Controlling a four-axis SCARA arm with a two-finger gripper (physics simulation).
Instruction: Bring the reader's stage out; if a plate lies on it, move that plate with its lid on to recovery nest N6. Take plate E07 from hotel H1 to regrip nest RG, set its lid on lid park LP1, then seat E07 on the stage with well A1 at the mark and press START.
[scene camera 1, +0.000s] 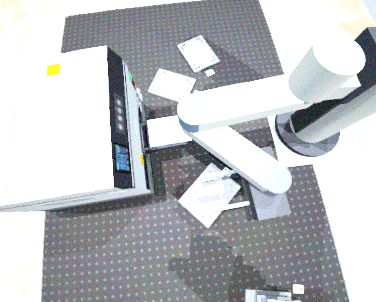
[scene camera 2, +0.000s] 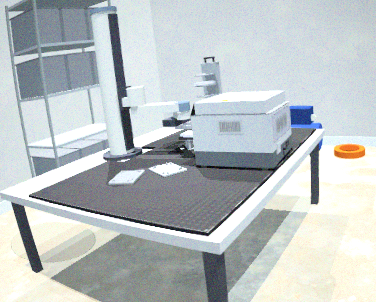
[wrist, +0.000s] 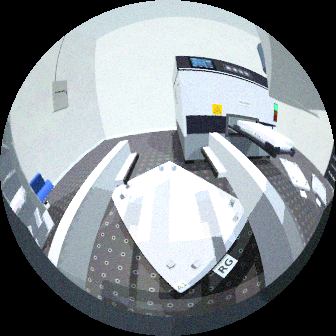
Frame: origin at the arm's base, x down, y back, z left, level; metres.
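Seen in the pictures: gripper, fingertip midpoint: (scene camera 1: 203, 194) (wrist: 168, 143); arm's base at its link origin: (scene camera 1: 305, 126) (scene camera 2: 122, 155).
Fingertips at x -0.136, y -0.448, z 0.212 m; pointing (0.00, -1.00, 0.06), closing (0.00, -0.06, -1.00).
Offsets run from my fingertips to a thing's middle. Level surfaces: height alone.
The reader @[dx -0.029, dy -0.353, dz -0.190 m] (scene camera 1: 60, 130) (scene camera 2: 225, 135) (wrist: 200, 92) has its stage @[dx +0.013, dy -0.092, dz -0.203 m] (scene camera 1: 170, 146) (wrist: 258, 144) out. A white plate @[dx -0.002, dy -0.077, dz -0.204 m] (scene camera 1: 164, 131) (wrist: 265, 132) lies on the stage; its label is not readable. My gripper (scene camera 1: 214, 192) (wrist: 168, 143) is empty, with its two fingers apart above regrip nest RG @[dx +0.088, dy +0.025, dz -0.001 m] (scene camera 1: 200, 206) (wrist: 160, 220). The nest is a white board with small corner pegs, an A1 mark and no plate on it. The hotel @[dx -0.131, dy +0.150, dz +0.395 m] (scene camera 1: 267, 296) (scene camera 2: 211, 77) shows partly, with white plates on its shelves. I cannot tell which plate is E07.
Two white nests, one @[dx +0.114, dy +0.070, dz -0.594 m] (scene camera 1: 198, 53) (scene camera 2: 126, 177) and another @[dx +0.113, dy -0.057, dz -0.446 m] (scene camera 1: 171, 84) (scene camera 2: 168, 169), lie on the dark mat @[dx +0.123 m] (scene camera 1: 90, 250) (scene camera 2: 150, 207); their labels are unreadable. The arm's column (scene camera 2: 106, 85) stands at the table side. The arm's links pass over the stage's outer end in scene camera 1.
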